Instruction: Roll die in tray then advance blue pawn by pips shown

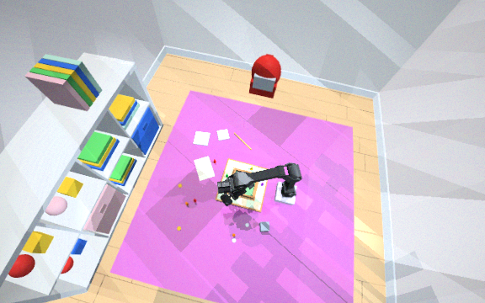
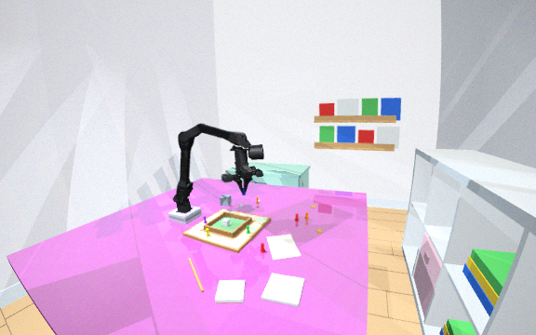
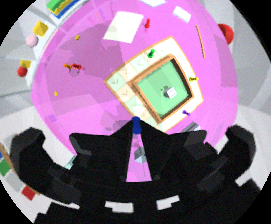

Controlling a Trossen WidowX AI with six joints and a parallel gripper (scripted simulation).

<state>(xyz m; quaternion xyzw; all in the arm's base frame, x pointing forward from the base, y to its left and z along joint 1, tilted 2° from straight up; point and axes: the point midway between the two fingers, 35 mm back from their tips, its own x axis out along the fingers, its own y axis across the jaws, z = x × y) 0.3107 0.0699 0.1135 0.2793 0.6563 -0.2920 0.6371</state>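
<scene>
My gripper tip is 16 cm past the purple pawn, 11 cm to the left of it and 10 cm above it. Also, from my gripper tip: green pawn 7 cm ahead, 15 cm to the right, 10 cm below; blue pawn 1 cm above; white die 5 cm behind, 11 cm to the right, 10 cm below.
</scene>
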